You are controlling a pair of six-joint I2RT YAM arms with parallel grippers.
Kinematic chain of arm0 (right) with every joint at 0, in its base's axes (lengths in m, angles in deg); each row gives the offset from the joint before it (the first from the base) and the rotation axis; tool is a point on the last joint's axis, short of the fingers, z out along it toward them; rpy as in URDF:
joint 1: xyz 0 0 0.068 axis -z
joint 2: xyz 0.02 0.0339 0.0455 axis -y
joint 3: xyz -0.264 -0.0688 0 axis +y
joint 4: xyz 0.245 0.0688 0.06 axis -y
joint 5: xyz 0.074 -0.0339 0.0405 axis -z
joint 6: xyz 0.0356 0 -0.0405 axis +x
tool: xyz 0 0 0 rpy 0 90 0
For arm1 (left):
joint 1: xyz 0 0 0.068 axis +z
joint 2: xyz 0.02 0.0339 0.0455 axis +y
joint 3: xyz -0.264 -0.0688 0 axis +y
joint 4: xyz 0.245 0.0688 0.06 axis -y
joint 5: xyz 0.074 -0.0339 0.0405 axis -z
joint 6: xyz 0.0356 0 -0.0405 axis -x
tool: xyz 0 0 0 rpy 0 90 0
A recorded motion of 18 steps. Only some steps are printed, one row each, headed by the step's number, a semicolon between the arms.
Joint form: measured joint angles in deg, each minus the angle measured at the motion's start. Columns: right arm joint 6, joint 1, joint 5, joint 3, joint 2, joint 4; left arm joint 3, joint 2, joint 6, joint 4, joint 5, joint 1.
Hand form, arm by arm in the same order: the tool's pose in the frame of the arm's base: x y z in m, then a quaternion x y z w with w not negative. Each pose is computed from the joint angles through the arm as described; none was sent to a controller.
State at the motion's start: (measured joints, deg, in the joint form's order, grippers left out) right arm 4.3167 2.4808 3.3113 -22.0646 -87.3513 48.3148; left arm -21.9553 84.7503 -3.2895 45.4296 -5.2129 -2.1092
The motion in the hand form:
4: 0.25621 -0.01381 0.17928 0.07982 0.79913 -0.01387 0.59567; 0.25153 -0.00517 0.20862 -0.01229 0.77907 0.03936 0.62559
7: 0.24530 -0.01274 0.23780 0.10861 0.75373 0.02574 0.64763; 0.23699 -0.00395 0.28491 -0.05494 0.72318 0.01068 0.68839
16: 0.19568 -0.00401 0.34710 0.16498 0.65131 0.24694 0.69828; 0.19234 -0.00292 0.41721 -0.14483 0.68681 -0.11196 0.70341
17: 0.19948 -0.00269 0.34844 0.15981 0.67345 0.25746 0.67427; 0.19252 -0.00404 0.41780 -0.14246 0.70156 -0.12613 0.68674
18: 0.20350 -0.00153 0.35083 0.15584 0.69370 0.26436 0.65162; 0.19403 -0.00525 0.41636 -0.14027 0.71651 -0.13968 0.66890
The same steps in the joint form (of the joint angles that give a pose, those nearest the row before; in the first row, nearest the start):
4: 1.38 0.00 1.05 -1.14 11.50 -12.57; -3.17 -15.19 2.01 -13.44 -1.22 0.02
7: 6.71 0.00 0.09 -5.90 23.43 -21.57; -11.58 -26.80 7.13 -24.02 -2.05 0.07
16: 30.14 0.11 -11.13 -17.70 41.29 -36.39; -37.66 -34.56 24.17 -54.01 0.63 0.39
17: 30.36 0.09 -13.42 -19.74 40.09 -40.41; -39.01 -34.08 25.24 -57.16 2.43 0.39
18: 30.29 0.02 -15.23 -22.03 38.71 -44.41; -39.95 -33.44 26.23 -59.82 4.20 0.37

